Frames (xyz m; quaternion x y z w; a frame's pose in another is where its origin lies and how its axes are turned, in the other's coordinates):
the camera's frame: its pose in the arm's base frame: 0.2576 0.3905 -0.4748 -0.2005 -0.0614 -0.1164 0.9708
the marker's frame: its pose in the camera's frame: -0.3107 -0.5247 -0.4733 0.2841 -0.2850 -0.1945 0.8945
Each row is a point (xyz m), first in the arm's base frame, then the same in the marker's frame.
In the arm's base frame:
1: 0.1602 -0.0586 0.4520
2: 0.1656 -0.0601 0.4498
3: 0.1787 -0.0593 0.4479
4: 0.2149 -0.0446 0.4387
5: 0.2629 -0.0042 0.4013
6: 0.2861 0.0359 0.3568
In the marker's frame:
1: 0.9347 0.6051 0.5864
2: 0.9370 0.6048 0.5808
3: 0.9429 0.6092 0.5698
4: 0.9510 0.6313 0.5373
5: 0.9352 0.6714 0.4783
6: 0.9004 0.7011 0.4332

